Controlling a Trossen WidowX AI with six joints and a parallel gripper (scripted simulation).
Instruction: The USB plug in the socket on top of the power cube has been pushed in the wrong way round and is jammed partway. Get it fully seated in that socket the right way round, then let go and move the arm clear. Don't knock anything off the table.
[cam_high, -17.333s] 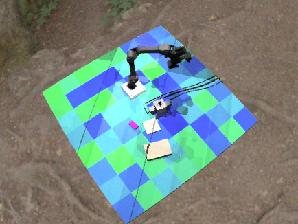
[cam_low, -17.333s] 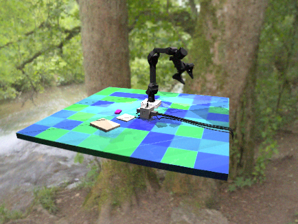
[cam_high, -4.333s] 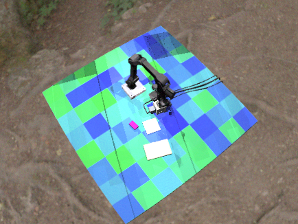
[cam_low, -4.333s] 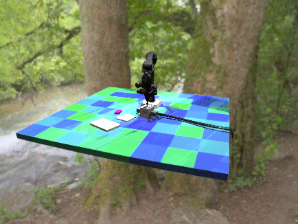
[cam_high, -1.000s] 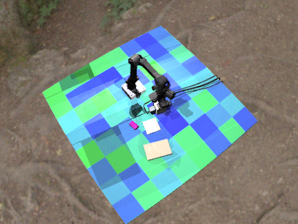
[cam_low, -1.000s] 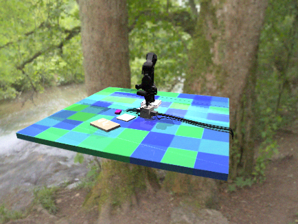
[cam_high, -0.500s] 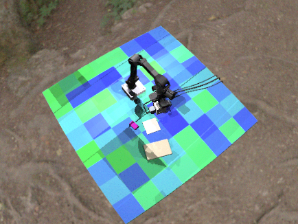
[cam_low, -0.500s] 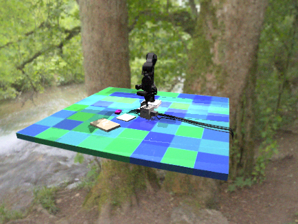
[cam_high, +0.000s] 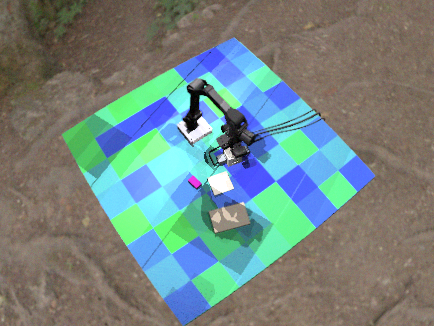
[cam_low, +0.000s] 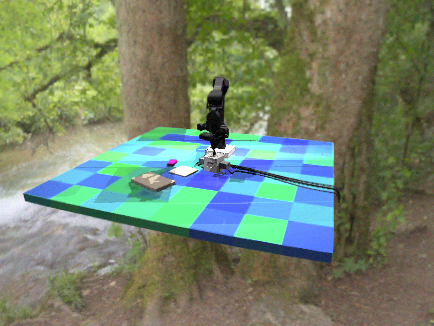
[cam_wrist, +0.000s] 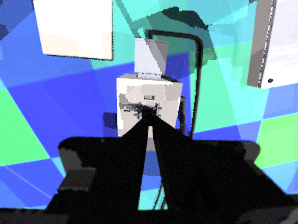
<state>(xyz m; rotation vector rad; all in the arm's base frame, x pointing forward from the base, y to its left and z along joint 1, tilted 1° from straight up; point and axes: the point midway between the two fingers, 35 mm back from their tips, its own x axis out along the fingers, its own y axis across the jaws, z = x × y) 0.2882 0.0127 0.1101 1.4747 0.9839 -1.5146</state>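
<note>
My gripper tip is 2 cm above the dark USB plug. The rest, counted from my gripper tip: small magenta block 23 cm to the right, 10 cm below, 4 cm behind; then USB socket 4 cm below; then white flat pad 14 cm to the right, 10 cm below, 6 cm ahead.
</note>
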